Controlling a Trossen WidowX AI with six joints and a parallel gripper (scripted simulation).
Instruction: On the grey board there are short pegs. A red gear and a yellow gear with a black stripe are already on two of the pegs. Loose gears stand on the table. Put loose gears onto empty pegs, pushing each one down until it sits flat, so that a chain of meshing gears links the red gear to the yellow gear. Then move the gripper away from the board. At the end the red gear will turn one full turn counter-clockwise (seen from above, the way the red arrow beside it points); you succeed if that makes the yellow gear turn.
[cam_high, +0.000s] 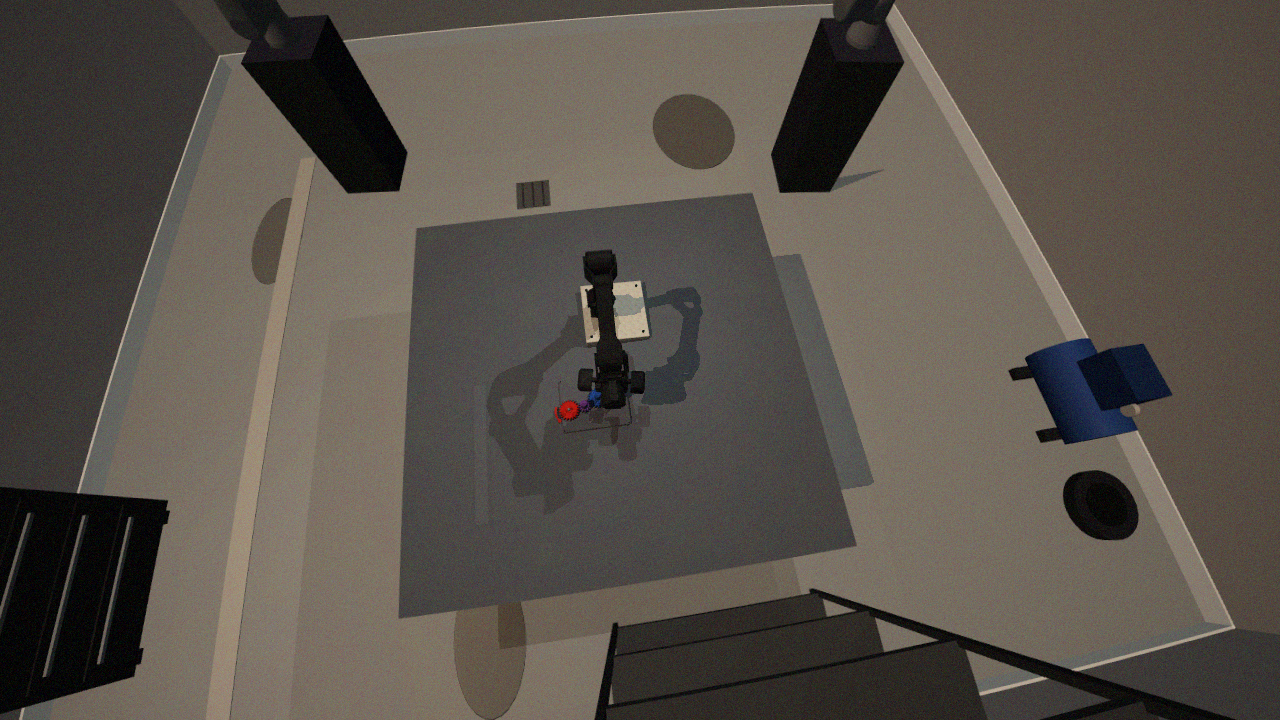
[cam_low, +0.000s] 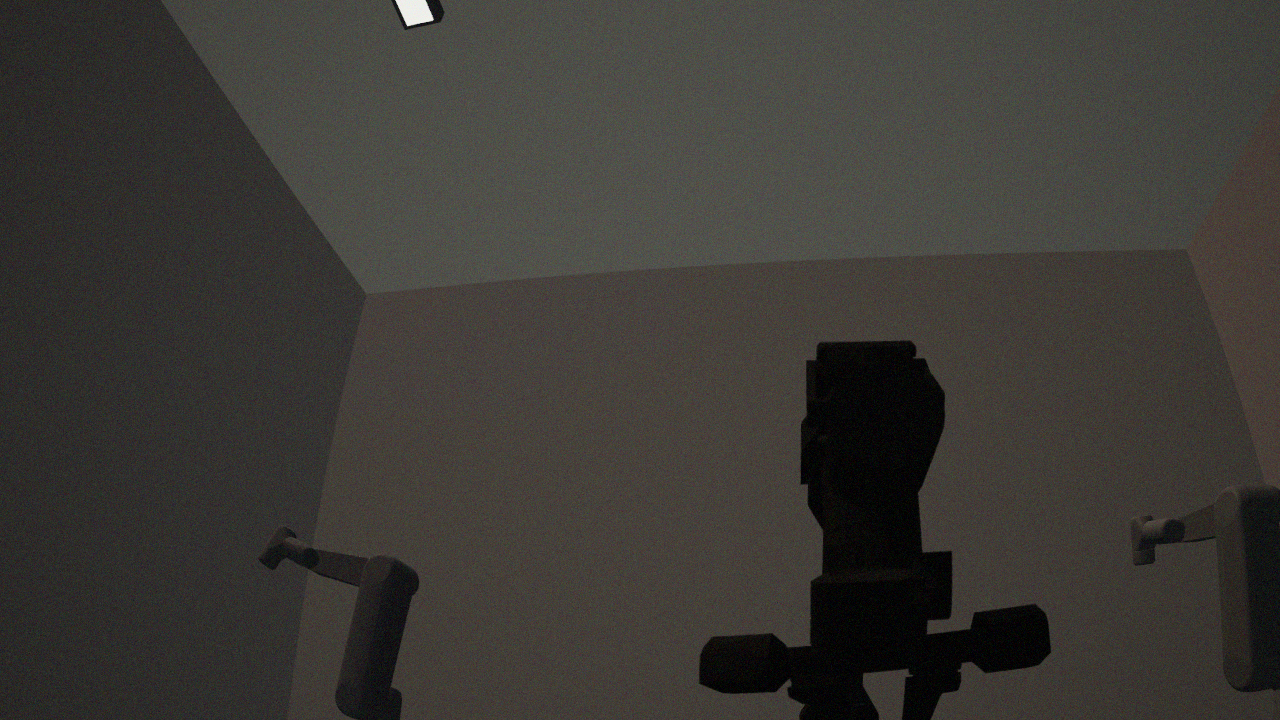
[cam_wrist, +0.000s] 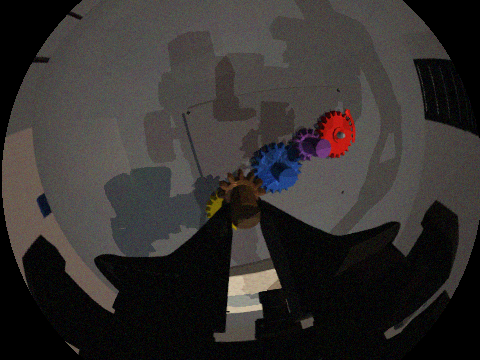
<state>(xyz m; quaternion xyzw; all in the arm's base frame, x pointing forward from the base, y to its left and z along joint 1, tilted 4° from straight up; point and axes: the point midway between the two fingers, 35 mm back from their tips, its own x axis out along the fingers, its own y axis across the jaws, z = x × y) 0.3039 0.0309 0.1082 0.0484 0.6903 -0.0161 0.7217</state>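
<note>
Right now my gripper tip is 10 mm above the brown gear. Round my gripper tip: blue gear: 60 mm below, 50 mm to the right; then yellow gear: 70 mm below, 50 mm behind, 20 mm to the left; then purple gear: 90 mm to the right, 60 mm below, 30 mm ahead.
</note>
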